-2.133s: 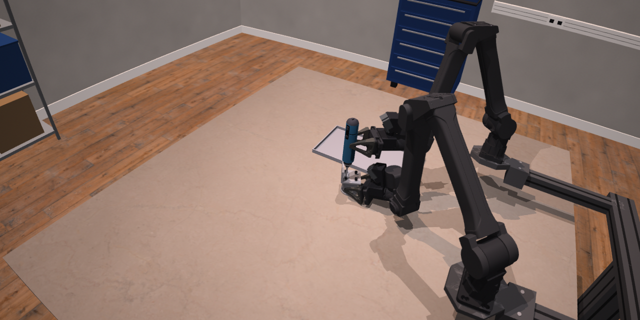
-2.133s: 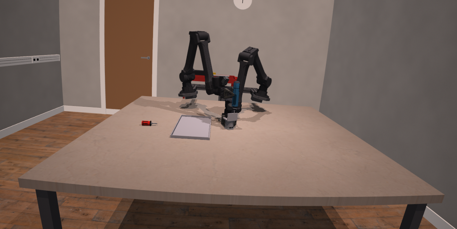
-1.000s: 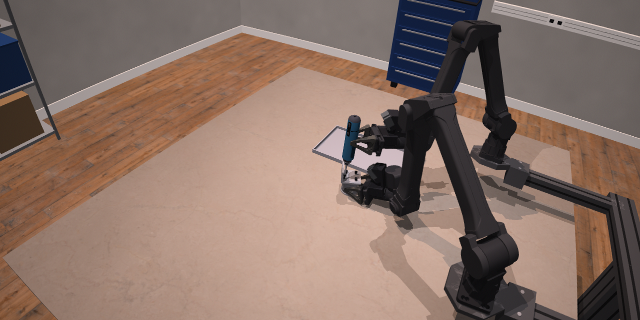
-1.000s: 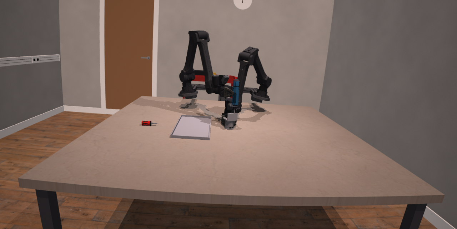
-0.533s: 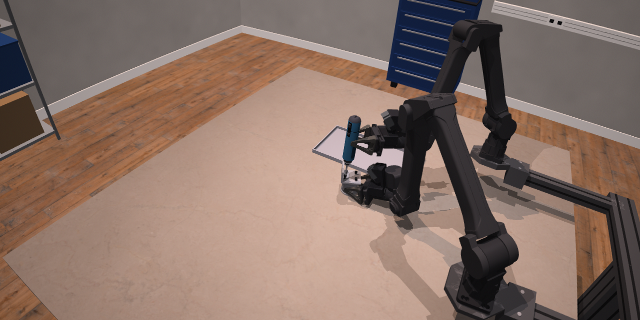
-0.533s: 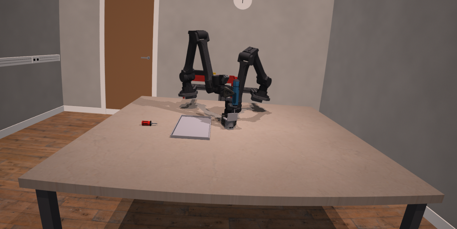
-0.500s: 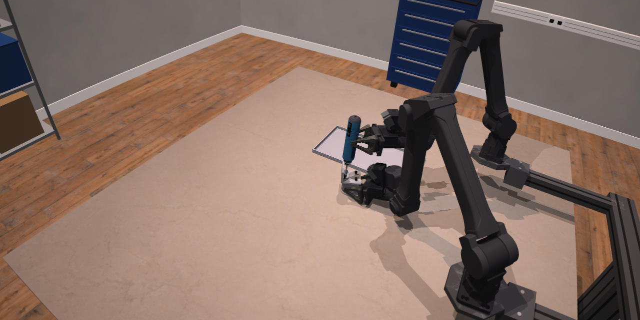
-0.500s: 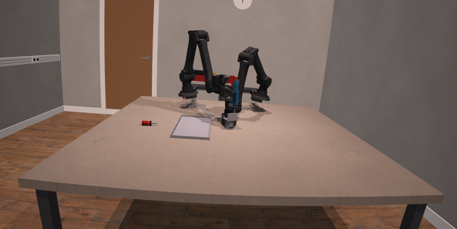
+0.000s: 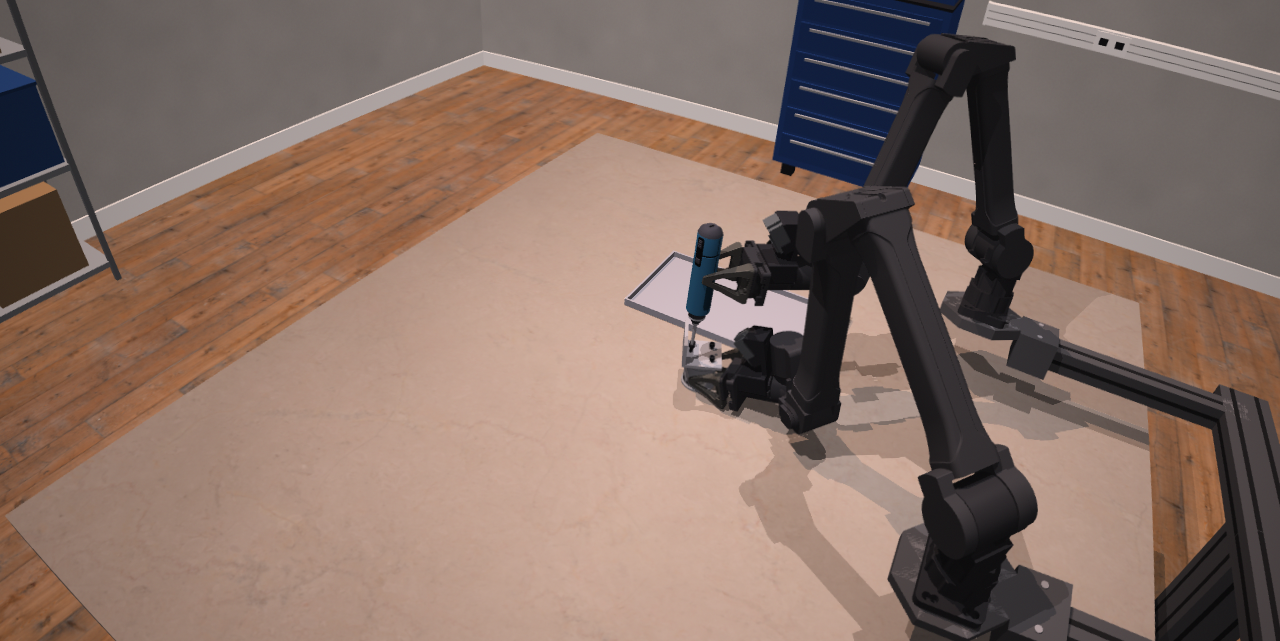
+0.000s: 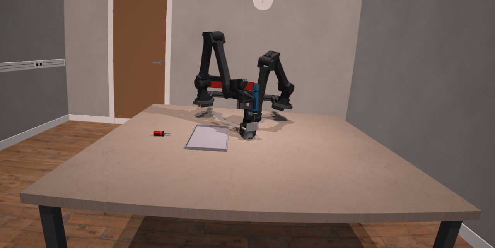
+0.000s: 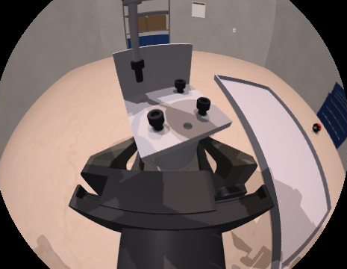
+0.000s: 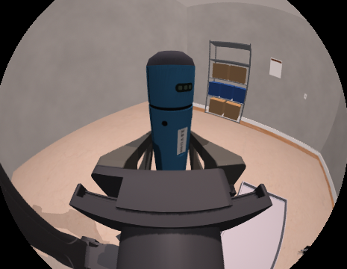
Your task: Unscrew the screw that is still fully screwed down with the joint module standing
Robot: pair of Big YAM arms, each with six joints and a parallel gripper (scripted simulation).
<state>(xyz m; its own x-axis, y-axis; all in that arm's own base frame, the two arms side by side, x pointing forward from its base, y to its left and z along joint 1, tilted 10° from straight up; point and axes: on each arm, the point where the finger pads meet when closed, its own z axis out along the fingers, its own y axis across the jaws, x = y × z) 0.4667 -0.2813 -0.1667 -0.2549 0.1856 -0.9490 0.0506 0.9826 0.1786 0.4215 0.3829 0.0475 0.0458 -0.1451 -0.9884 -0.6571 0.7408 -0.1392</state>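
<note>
Right now my left hand is 1 cm below the joint module. Also, from my left hand: flat grey tray: 23 cm to the right, 2 cm below; then red-handled screwdriver: 51 cm to the right, 1 cm below; then grey l-shaped bracket: 5 cm above.
</note>
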